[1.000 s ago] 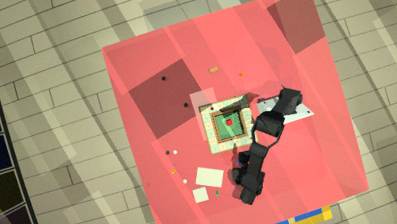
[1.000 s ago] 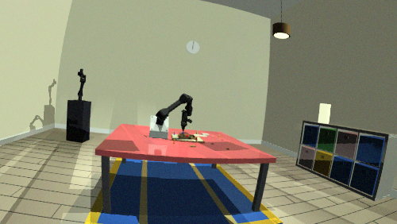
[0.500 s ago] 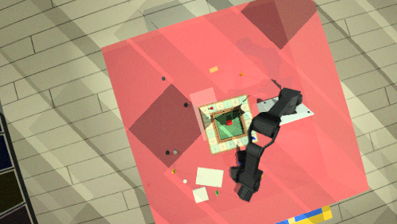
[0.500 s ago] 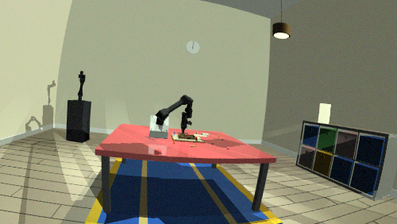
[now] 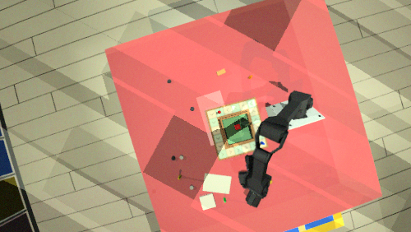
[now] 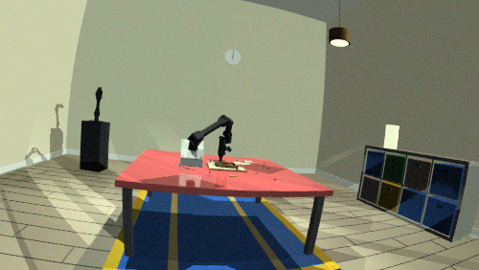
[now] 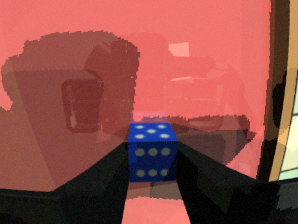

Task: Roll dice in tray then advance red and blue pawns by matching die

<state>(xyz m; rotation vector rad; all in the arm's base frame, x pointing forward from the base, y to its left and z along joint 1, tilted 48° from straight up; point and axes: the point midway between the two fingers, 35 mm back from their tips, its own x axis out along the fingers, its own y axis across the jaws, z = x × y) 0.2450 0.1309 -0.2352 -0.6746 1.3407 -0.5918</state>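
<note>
Now: gripper tip 110 mm short of the red pawn, 330 mm to the left of it and 20 mm below it. Round my gripper tip: tan block 70 mm ahead, 550 mm to the right, 10 mm below; green tray 30 mm ahead, 230 mm to the right; blue pawn 90 mm behind, 130 mm to the right, 20 mm above.
</note>
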